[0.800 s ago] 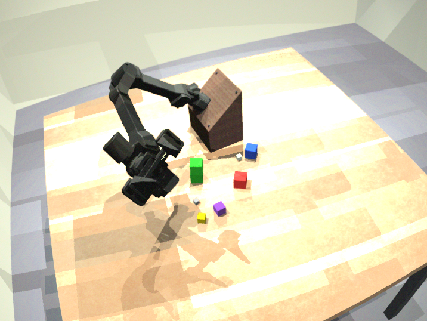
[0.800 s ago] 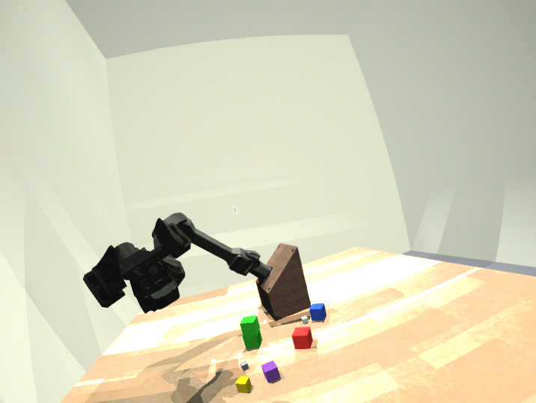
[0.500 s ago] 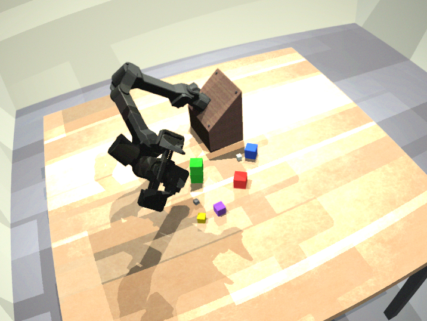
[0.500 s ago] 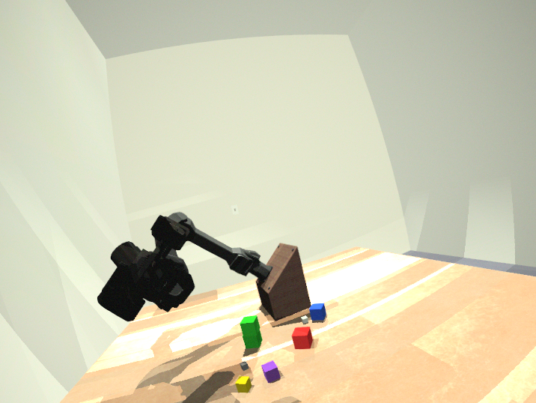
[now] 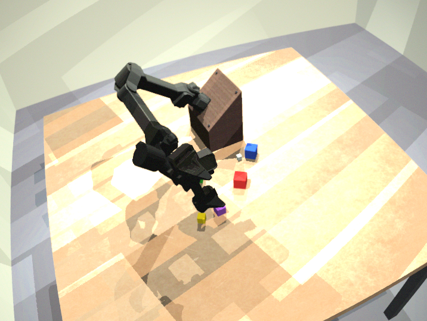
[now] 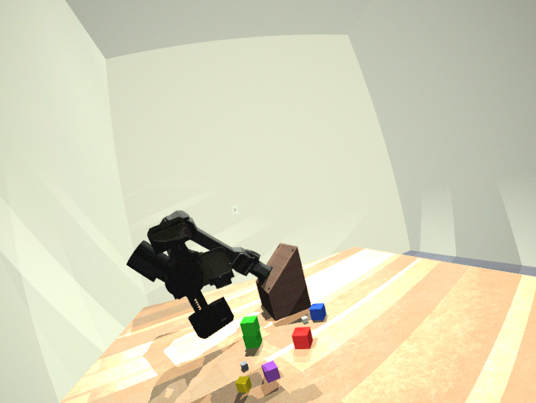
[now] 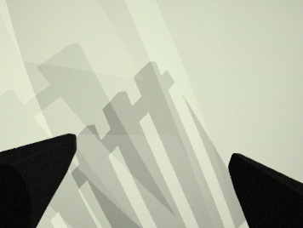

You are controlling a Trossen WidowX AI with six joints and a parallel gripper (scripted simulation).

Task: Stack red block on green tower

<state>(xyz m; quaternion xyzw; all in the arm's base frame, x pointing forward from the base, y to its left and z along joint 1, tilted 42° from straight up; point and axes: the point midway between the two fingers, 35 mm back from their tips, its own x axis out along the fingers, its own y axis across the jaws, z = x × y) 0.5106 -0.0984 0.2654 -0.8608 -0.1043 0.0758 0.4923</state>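
Right now my gripper tip is 230 mm past the red block, 200 mm to the right of it and 290 mm above it. The rest, counted from my gripper tip: yellow cube (170 mm behind, 20 mm to the left, 300 mm below); purple cube (170 mm behind, 90 mm to the left, 290 mm below); tiny grey cube (240 mm behind, 40 mm to the left, 300 mm below).
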